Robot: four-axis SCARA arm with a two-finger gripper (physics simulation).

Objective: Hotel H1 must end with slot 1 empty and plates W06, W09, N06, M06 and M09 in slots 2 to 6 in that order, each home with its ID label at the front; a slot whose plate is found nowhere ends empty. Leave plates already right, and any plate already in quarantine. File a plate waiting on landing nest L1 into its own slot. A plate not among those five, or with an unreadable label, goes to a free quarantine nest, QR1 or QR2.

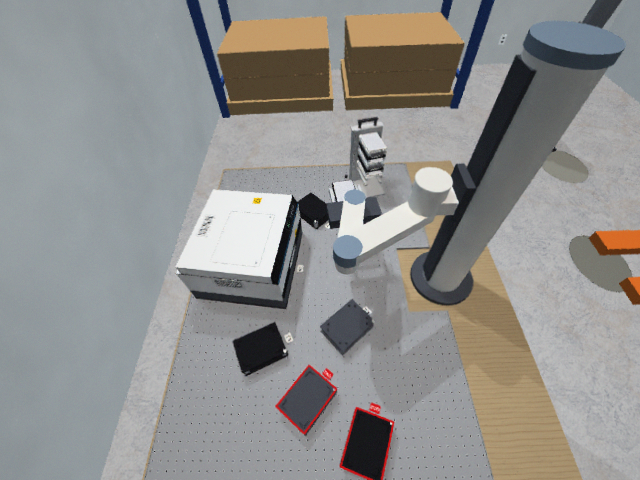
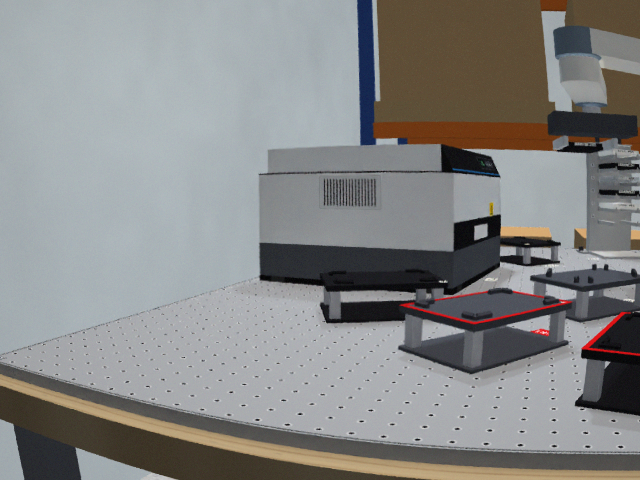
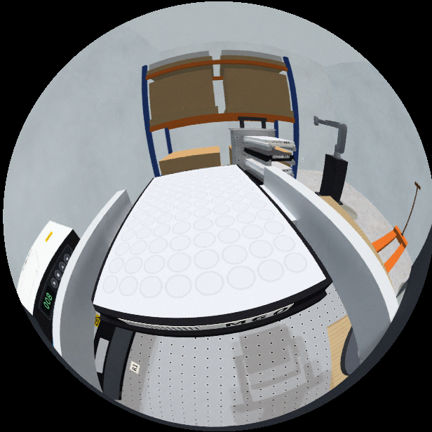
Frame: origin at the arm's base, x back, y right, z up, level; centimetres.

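Seen in the pictures: gripper, fingertip midpoint: (image 1: 344,187); arm's base, link origin: (image 1: 440,277).
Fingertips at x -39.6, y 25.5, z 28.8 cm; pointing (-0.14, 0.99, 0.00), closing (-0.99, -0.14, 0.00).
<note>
Offsets run from my fingertips to a thing's top centre. "spot": to the spot under its first point.
My gripper (image 1: 342,192) (image 2: 584,147) (image 3: 193,187) is shut on a white-topped, black-rimmed plate labelled M60 (image 3: 210,200). It holds the plate level, high above the board, in front and left of hotel H1 (image 1: 354,155) (image 2: 608,235) (image 3: 237,142). Plates stand in the hotel's slots 2 to 6, and its lowest slot shows bare ledges @[spot: dx +16.1, dy +34.1, dz -18.8 cm] (image 2: 620,223). The hotel's labels are too small to read. Two red-edged quarantine nests, a grey one @[dx -15.5, dy -70.5, dz -21.9 cm] (image 1: 306,397) (image 2: 491,308) and a black one @[dx +2.5, dy -83.1, dz -22.1 cm] (image 1: 367,444) (image 2: 622,338), carry no plate. Their tags are blurred.
A white instrument @[dx -40.2, dy -16.3, dz -2.8 cm] (image 1: 242,237) (image 2: 356,211) (image 3: 50,265) stands left of the arm. A dark grey nest @[dx -1.0, dy -46.6, dz -21.5 cm] (image 1: 346,326) (image 2: 584,279) and two black nests @[spot: dx -31.8, dy -54.6, dz -22.5 cm] (image 1: 260,348) @[spot: dx -13.2, dy +9.8, dz -22.5 cm] (image 1: 313,209) bear no plate; I cannot tell which is L1. The arm column (image 1: 485,196) stands at the right.
</note>
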